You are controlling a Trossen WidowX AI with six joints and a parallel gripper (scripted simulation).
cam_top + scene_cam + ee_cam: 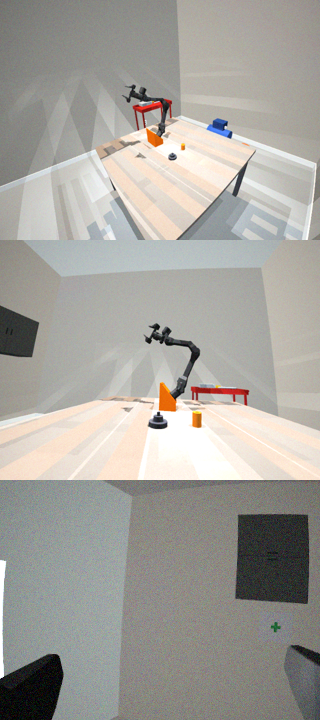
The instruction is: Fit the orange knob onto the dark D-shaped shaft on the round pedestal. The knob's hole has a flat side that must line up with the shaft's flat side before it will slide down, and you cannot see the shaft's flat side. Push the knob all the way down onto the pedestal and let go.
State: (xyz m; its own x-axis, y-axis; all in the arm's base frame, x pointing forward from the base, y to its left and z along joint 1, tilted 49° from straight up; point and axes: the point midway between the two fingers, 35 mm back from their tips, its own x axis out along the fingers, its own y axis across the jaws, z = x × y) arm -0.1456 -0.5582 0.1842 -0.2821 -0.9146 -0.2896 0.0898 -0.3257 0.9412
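My gripper tip is now 450 mm short of the orange knob, 380 mm to the right of it and 620 mm above it. Also, from my gripper tip: dark round pedestal (480 mm ahead, 210 mm to the left, 620 mm below).
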